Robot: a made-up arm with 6 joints. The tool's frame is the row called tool. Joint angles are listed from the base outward. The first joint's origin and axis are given. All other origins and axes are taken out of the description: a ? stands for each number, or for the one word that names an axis. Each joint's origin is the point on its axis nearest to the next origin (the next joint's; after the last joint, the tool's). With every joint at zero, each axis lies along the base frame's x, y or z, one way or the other. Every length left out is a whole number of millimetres.
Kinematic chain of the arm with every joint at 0, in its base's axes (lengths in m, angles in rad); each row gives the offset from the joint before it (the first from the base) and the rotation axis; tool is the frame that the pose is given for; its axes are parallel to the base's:
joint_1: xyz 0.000 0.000 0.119 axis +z
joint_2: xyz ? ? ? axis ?
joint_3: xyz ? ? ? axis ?
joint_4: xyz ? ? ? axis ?
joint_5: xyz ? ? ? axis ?
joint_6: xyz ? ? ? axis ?
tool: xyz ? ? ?
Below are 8 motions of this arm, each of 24 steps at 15 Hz.
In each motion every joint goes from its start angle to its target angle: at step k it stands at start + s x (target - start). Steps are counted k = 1, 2, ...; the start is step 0. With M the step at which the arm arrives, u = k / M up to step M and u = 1 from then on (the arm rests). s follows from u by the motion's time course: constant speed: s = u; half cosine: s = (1 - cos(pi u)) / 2; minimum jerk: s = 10 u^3 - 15 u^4 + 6 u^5.
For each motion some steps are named. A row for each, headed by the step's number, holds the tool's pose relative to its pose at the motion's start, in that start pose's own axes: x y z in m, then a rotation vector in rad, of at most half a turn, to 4 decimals.
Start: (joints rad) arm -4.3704 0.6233 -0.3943 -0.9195 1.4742 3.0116
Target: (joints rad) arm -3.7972 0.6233 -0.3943 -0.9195 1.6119 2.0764
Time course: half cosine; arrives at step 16
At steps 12, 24:
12: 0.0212 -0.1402 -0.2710 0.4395 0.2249 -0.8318
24: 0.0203 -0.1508 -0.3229 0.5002 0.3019 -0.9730

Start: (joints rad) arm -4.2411 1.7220 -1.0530 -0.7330 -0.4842 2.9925
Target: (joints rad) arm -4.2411 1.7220 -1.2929 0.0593 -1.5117 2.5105
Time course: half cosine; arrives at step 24
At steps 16, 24:
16: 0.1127 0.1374 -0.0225 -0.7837 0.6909 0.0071
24: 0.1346 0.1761 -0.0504 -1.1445 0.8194 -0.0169

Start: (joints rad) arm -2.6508 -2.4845 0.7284 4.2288 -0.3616 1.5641
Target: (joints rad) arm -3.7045 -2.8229 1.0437 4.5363 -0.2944 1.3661
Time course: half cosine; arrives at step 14
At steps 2, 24:
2: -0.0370 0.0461 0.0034 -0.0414 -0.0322 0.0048
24: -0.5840 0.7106 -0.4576 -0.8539 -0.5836 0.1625

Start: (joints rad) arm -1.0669 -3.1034 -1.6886 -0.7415 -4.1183 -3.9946
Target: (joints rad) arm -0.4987 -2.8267 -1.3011 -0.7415 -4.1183 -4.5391
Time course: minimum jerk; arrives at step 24
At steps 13, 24:
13: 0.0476 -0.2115 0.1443 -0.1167 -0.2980 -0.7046
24: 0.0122 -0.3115 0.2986 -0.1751 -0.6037 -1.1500

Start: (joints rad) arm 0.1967 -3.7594 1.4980 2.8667 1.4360 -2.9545
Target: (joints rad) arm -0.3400 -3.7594 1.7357 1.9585 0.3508 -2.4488
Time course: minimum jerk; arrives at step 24
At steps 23, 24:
23: 0.0683 0.0968 -0.1705 -0.3494 1.1674 0.4562
24: 0.0683 0.0968 -0.1706 -0.3496 1.1681 0.4561

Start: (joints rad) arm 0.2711 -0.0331 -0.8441 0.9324 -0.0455 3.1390
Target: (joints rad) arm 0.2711 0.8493 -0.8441 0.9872 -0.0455 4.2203
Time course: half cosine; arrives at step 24
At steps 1, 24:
1: -0.0025 0.0035 -0.0023 -0.0030 -0.0022 0.0047
24: -0.3667 0.5450 -0.8797 -0.9250 -0.0666 1.0254

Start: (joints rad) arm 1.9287 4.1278 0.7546 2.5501 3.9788 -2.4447
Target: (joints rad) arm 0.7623 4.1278 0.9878 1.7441 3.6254 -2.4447
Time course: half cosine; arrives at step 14
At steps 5, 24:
5: 0.3184 0.1264 -0.0855 0.2757 -0.3115 0.0014
24: 1.1629 0.2000 0.1338 0.6026 -1.2445 0.3120

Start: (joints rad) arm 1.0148 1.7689 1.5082 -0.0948 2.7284 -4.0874
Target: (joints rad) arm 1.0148 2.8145 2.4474 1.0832 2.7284 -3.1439
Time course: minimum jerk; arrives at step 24
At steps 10, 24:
10: 0.2557 0.2719 0.0064 0.6430 -0.3270 -0.0160
24: 0.5105 0.5143 0.3261 1.8930 -1.0692 0.2484

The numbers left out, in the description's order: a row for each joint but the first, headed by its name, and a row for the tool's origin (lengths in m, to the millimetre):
joint_2: xyz 0.000 0.032 0.000, axis +y
joint_3: xyz 0.000 0.000 0.770, axis +y
joint_4: xyz 0.000 0.000 0.542, axis +z
joint_5: xyz 0.000 0.000 0.000, axis +y
joint_6: xyz 0.000 0.000 0.097, axis +z
tool: xyz 0.000 0.000 0.000

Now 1 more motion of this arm.
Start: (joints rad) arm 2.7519 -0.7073 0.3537 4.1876 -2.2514 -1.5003
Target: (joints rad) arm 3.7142 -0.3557 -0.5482 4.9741 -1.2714 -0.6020
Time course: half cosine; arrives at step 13
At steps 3, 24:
3: -0.0245 -0.0207 -0.0671 -0.1747 0.1718 -0.0432
24: -0.4312 -0.3040 -0.3589 -0.4430 1.9667 -0.2607

